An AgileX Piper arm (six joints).
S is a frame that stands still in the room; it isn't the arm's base.
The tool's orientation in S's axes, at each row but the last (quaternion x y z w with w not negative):
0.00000, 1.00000, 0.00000, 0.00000
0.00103, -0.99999, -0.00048, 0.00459
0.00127, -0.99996, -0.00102, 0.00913
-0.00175, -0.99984, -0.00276, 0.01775
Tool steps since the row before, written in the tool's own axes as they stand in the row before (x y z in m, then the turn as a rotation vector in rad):
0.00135, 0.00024, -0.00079, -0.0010, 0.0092, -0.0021
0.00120, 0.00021, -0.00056, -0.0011, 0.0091, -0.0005
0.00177, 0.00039, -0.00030, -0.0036, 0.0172, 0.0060
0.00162, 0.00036, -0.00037, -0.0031, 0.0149, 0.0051
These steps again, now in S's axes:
-0.00135, 0.00024, 0.00079, 0.0010, 0.0092, 0.0021
-0.00120, 0.00021, 0.00057, 0.0011, 0.0091, 0.0005
-0.00177, 0.00038, 0.00033, 0.0034, 0.0172, -0.0060
-0.00160, 0.00036, 0.00043, 0.0030, 0.0149, -0.0051

